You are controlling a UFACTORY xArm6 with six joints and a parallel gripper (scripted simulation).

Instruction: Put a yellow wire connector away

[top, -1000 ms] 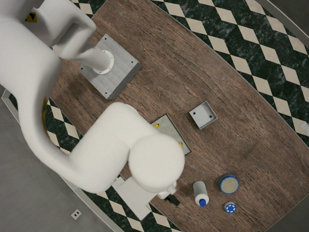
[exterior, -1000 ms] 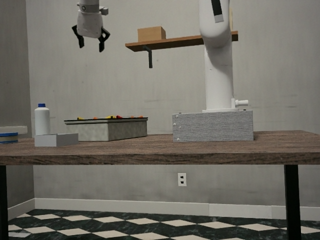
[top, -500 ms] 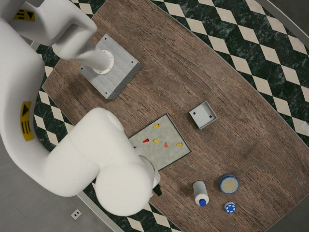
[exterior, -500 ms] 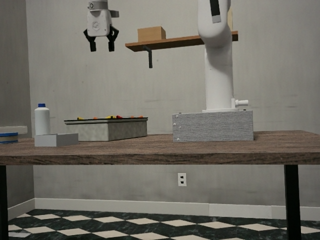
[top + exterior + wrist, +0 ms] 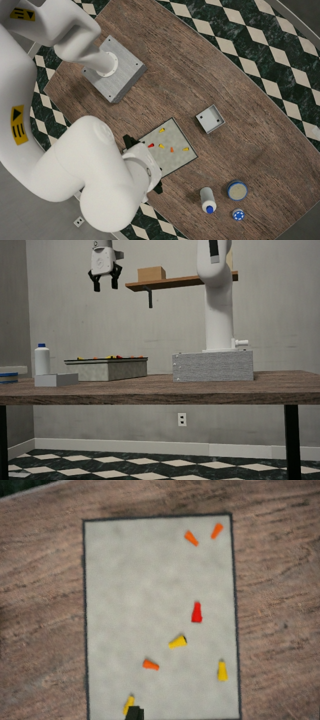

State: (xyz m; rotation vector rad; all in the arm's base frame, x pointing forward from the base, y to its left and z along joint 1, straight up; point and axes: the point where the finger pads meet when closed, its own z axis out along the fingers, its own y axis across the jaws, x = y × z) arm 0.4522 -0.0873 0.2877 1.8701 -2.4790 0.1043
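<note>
The tool case is 320 mm below my hand, 70 mm to the right of it and 30 mm ahead of it. Round my hand: red connector 290 mm below, 60 mm to the right, 20 mm behind; then yellow wire connector 290 mm below, 30 mm to the left, 30 mm behind.
</note>
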